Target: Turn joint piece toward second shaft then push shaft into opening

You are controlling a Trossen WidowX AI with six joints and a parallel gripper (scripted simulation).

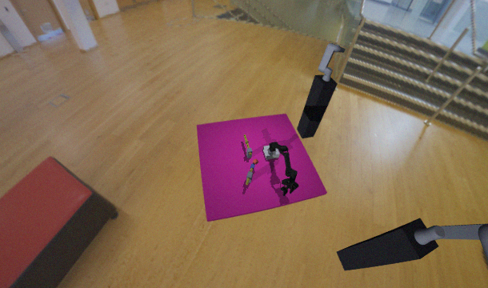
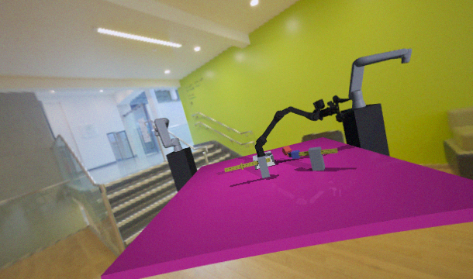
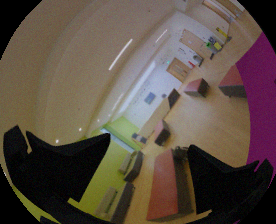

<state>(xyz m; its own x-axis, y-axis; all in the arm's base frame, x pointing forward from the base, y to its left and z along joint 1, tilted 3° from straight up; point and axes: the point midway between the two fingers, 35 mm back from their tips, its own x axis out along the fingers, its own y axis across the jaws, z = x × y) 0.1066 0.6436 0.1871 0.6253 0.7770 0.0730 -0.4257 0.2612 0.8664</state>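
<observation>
My gripper tip is 130 mm short of the dark red square joint piece, 500 mm to the left of it and 170 mm above it.
</observation>
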